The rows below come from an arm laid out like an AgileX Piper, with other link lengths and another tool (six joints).
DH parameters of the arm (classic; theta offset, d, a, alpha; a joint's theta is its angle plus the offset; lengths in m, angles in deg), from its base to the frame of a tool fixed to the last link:
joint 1: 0 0.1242 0 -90
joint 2: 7.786 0 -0.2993 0
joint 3: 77.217 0 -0.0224 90
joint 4: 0 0.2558 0 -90
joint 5: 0 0 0 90
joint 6: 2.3 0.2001 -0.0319 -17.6
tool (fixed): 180 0.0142 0 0
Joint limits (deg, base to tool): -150..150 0..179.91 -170..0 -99.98..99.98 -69.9..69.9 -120..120
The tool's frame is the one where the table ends.
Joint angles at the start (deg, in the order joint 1, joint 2, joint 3, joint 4, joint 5, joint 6):
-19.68, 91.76, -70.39, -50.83, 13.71, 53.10
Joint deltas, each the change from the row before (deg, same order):
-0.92, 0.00, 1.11, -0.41, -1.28, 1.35
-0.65, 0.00, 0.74, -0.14, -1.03, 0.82
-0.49, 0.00, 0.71, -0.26, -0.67, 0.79
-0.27, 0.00, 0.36, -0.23, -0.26, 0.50
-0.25, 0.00, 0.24, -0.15, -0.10, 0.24
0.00, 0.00, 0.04, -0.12, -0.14, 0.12
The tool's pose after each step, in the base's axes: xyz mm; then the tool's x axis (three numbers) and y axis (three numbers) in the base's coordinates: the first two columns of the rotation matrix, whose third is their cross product. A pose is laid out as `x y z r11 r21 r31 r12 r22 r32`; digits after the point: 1 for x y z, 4 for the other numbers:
460.0 -210.3 302.8 0.3457 -0.2432 0.9063 -0.2700 -0.9508 -0.1522
458.1 -213.0 299.2 0.3396 -0.2566 0.9049 -0.2722 -0.9477 -0.1666
456.1 -215.2 295.1 0.3374 -0.2683 0.9023 -0.2761 -0.9446 -0.1776
454.8 -216.7 292.9 0.3365 -0.2746 0.9008 -0.2797 -0.9425 -0.1828
453.5 -218.3 291.3 0.3369 -0.2782 0.8995 -0.2838 -0.9409 -0.1848
453.7 -218.0 291.3 0.3363 -0.2778 0.8999 -0.2820 -0.9414 -0.1852

